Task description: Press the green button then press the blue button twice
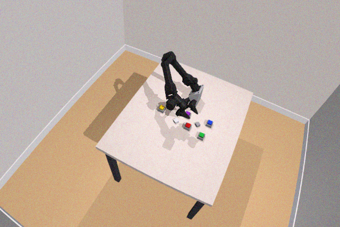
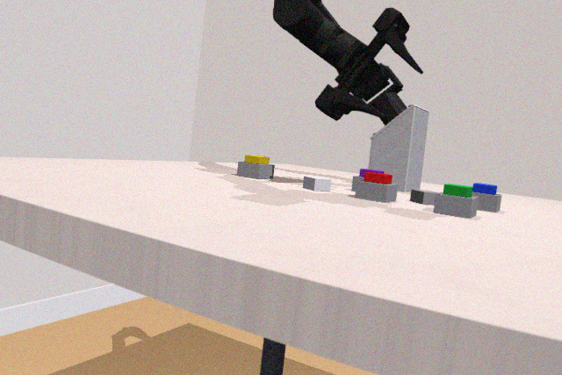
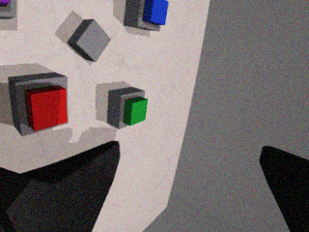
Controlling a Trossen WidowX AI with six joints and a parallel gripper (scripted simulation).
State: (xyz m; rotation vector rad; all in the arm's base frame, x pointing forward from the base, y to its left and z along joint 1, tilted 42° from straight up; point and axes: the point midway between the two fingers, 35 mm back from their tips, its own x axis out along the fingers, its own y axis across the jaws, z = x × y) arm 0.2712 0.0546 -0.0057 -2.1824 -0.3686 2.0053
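My gripper tip is now 12 cm above the green button, 10 cm to the right of it and 4 cm short of it. Also, from my gripper tip: dark grey block: 15 cm below, 5 cm behind, 4 cm to the left; then red button: 12 cm below, 2 cm to the right, 1 cm ahead; then purple button: 12 cm below, 9 cm behind, 6 cm to the right.
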